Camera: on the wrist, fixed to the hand. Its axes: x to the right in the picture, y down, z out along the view.
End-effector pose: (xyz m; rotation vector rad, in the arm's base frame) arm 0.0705 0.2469 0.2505 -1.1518 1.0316 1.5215
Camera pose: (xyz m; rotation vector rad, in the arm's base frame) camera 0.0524 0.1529 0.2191 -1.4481 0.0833 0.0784
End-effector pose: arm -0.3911 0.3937 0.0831 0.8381 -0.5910 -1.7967
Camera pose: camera -0.3022 0.3658 0.0447 -1.4677 -0.2480 2.3840
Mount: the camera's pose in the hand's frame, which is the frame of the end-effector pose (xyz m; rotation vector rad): 0.0155 0.0348 -0.0933 0.1119 0.2166 -1.5767
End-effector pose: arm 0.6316 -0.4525 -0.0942 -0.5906 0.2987 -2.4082
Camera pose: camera 0.5942 -0.4831 -0.1826 0.3303 0.2365 2.2253
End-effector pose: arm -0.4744 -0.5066 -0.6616 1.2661 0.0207 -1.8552
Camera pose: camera -0.3834 -0.4960 -0.7037 -1.2059 -1.0068 2.1154
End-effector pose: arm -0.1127 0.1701 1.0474 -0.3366 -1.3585 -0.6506
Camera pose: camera -0.0166 0.1396 1.0487 1.0119 -1.2409 -1.7949
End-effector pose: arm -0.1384 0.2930 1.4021 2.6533 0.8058 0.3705
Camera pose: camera -0.1408 0.2977 1.5027 1.2955 2.5530 0.1349
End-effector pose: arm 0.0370 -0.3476 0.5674 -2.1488 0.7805 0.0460
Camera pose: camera 0.0094 -0.4389 0.5998 -2.1020 -0.9136 -0.9989
